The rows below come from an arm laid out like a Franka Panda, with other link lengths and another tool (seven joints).
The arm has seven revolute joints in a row. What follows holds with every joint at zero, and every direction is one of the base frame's. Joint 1 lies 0.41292 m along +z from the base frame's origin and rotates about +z. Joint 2 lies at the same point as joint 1 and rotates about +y. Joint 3 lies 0.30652 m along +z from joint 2 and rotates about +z. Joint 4 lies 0.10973 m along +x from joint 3 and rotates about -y. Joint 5 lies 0.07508 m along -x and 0.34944 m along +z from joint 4 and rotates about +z. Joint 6 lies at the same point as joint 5 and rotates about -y. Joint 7 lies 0.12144 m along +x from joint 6 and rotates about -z. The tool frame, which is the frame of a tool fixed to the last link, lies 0.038 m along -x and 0.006 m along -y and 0.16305 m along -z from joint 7; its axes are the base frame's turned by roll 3.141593, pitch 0.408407 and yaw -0.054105 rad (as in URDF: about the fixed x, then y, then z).
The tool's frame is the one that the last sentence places.
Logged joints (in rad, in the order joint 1, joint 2, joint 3, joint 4, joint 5, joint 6, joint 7), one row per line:
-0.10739, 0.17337, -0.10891, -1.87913, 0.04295, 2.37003, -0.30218
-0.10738, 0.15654, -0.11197, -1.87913, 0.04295, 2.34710, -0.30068
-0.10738, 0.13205, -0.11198, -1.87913, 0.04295, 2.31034, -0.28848
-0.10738, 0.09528, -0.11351, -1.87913, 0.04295, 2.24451, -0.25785
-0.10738, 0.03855, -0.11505, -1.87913, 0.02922, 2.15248, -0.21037
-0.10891, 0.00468, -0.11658, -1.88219, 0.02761, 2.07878, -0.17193
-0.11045, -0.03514, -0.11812, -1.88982, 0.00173, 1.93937, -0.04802
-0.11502, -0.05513, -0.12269, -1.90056, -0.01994, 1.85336, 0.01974
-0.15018, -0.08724, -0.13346, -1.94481, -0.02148, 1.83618, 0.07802
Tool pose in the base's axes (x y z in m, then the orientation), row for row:
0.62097, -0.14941, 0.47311, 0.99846, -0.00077, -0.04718, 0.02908
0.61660, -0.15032, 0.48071, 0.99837, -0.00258, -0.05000, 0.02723
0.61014, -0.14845, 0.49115, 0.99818, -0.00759, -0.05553, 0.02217
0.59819, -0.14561, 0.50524, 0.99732, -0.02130, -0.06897, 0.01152
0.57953, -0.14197, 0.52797, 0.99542, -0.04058, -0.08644, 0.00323
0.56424, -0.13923, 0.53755, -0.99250, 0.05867, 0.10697, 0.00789
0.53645, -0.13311, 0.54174, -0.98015, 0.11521, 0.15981, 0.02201
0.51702, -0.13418, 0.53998, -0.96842, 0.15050, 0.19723, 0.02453
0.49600, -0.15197, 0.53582, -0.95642, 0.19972, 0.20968, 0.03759
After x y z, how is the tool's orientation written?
As a quaternion, x y z w.
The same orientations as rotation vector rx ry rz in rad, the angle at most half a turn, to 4 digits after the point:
3.0800, -0.0024, -0.1455
3.0833, -0.0080, -0.1544
3.0924, -0.0235, -0.1720
3.1104, -0.0664, -0.2151
3.1208, -0.1272, -0.2710
-3.1025, 0.1834, 0.3344
-3.0368, 0.3570, 0.4951
-2.9958, 0.4656, 0.6101
-2.9348, 0.6129, 0.6434

